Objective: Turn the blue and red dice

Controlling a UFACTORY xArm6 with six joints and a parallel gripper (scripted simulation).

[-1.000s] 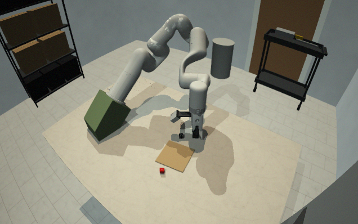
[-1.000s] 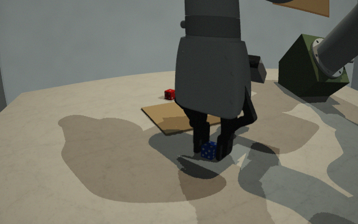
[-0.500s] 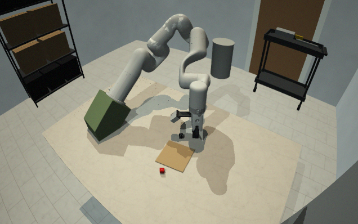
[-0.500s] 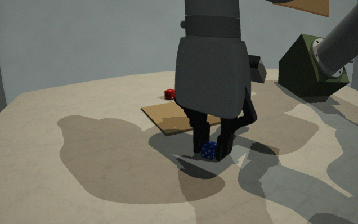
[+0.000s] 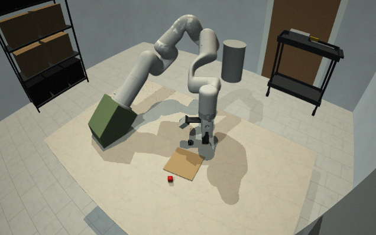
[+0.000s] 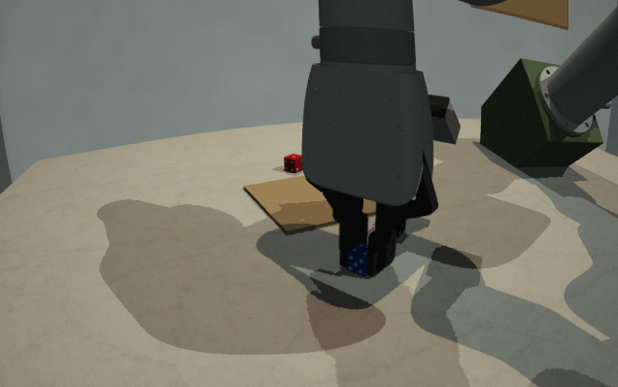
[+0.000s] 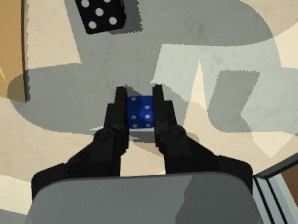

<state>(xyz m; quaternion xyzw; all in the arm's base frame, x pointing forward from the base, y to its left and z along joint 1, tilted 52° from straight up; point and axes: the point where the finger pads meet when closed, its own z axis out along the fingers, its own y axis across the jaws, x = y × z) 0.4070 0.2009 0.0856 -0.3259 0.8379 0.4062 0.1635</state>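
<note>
Right now my hand is 1 cm above the blue die. The rest, counted from my hand: tan mat 2 cm ahead, 16 cm to the right, 2 cm below; red die 4 cm ahead, 27 cm to the right, 1 cm below; black die 4 cm behind, 6 cm to the right, 1 cm below.
</note>
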